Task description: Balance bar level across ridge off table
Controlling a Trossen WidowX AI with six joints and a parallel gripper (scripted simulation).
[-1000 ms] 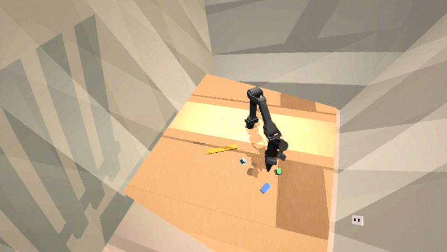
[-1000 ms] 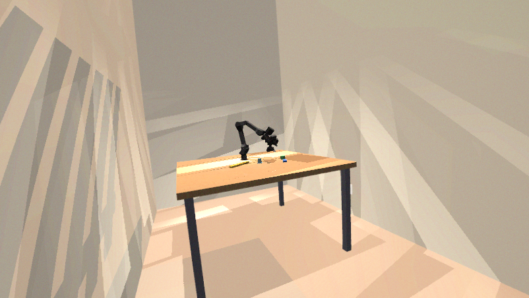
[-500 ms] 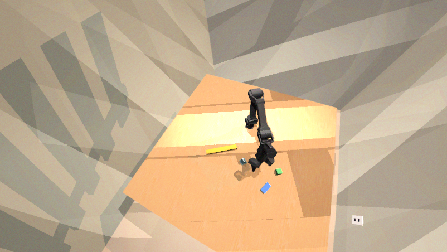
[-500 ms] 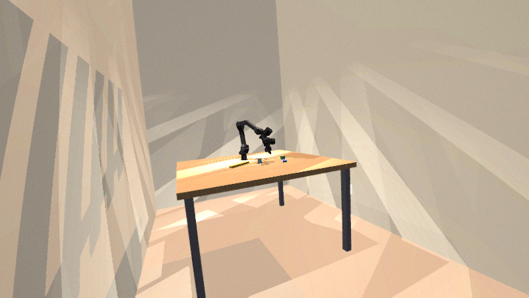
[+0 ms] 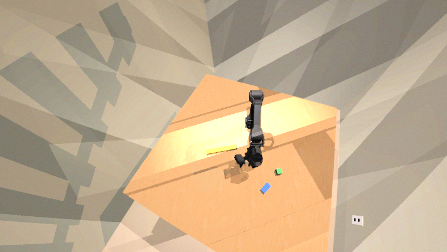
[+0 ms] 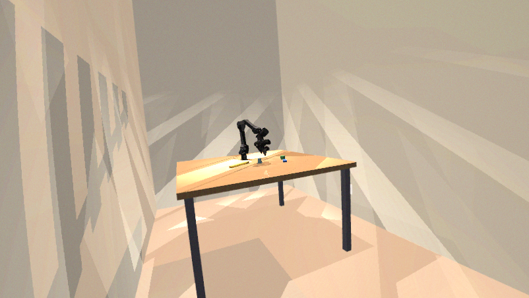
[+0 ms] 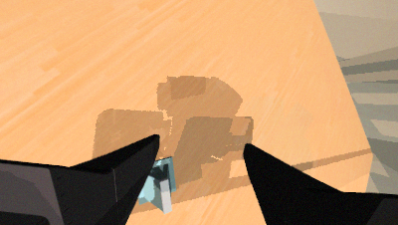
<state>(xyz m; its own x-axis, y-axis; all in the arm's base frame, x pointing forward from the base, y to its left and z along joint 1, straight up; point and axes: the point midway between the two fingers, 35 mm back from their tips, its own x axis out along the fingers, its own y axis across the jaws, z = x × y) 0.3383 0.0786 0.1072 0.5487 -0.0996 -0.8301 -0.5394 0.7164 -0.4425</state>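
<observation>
My gripper tip is 70 mm past the yellow bar, 210 mm to the left of it and 70 mm above it. Also, from my gripper tip: green cube: 70 mm behind, 230 mm to the left, 60 mm below; flat blue block: 60 mm ahead, 170 mm to the left, 70 mm below.
</observation>
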